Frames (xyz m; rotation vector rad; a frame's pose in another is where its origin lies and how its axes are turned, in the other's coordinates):
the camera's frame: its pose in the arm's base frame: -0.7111 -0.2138 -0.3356 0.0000 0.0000 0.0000
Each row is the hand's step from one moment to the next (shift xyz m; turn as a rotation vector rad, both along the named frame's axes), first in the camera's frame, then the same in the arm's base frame.
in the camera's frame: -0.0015 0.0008 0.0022 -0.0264 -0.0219 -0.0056
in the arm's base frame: -0.0015 0.0008 0.0022 -0.0264 -0.0219 -0.0056
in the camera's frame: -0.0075 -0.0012 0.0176 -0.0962 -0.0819 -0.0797
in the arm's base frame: -0.0075 -0.0012 0.0176 -0.0962 -0.0819 -0.0797
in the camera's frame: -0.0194 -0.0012 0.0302 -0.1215 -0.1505 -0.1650
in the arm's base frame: -0.0194 -0.0012 0.0302 -0.1215 -0.1505 -0.1650
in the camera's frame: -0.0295 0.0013 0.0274 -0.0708 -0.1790 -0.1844
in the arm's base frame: -0.0295 0.0013 0.0274 -0.0708 -0.1790 -0.1844
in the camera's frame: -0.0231 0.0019 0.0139 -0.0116 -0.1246 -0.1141
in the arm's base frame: -0.0231 0.0019 0.0139 -0.0116 -0.1246 -0.1141
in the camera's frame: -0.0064 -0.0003 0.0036 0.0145 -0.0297 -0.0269
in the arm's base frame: -0.0064 -0.0003 0.0036 0.0145 -0.0297 -0.0269
